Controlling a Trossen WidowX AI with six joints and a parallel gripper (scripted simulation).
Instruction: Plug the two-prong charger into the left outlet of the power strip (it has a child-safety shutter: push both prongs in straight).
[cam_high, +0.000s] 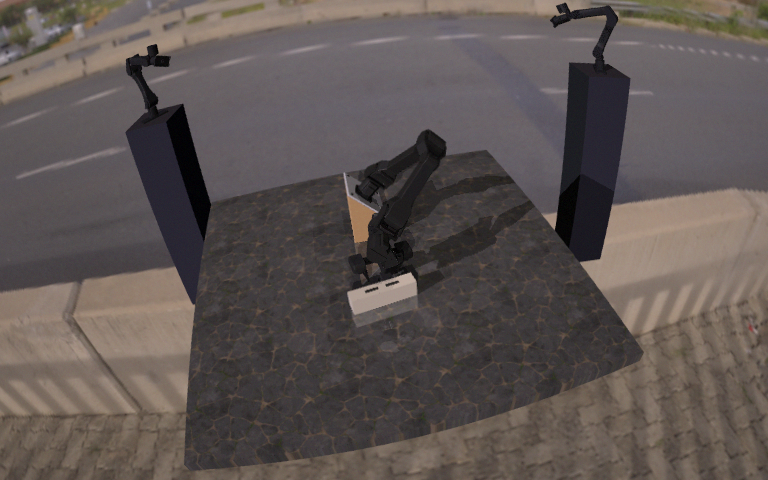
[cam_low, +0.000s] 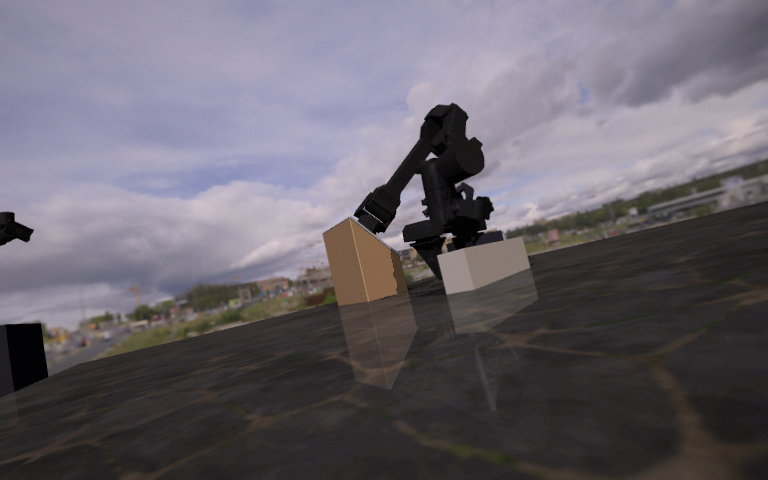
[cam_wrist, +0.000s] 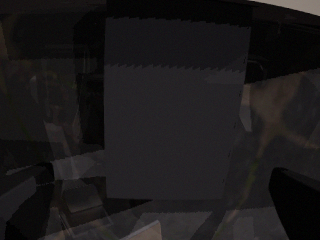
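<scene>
Now: the black two-prong charger 50 mm ahead of my gripper tip, 20 mm to the left of it and 10 mm above it.
</scene>
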